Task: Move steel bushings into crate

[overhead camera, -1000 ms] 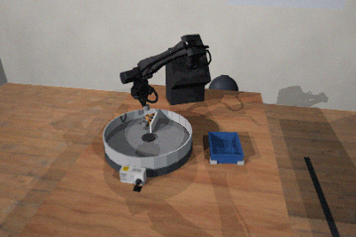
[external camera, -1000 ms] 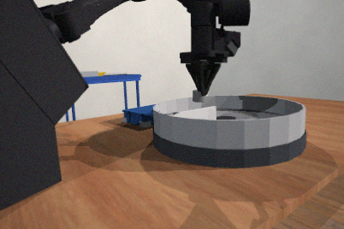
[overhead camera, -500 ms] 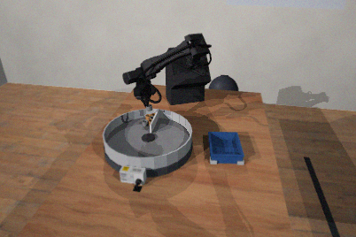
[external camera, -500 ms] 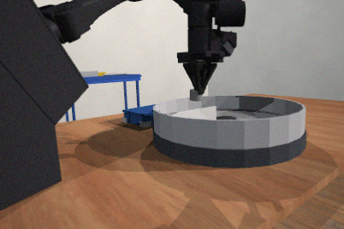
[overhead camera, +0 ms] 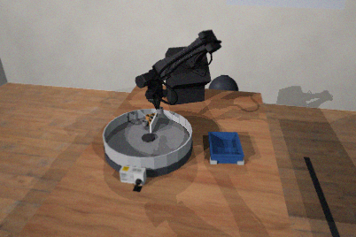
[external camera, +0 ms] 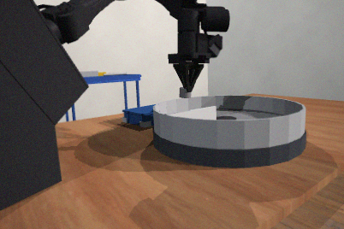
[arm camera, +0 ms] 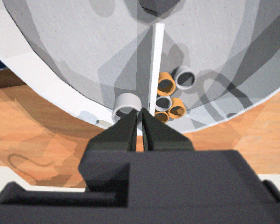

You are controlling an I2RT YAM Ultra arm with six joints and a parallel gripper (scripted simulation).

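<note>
Right now the blue crate is 40 mm behind my hand, 360 mm to the left of it and 130 mm below it. Also, from my hand: grey turntable: 120 mm ahead, 30 mm to the left, 100 mm below.
</note>
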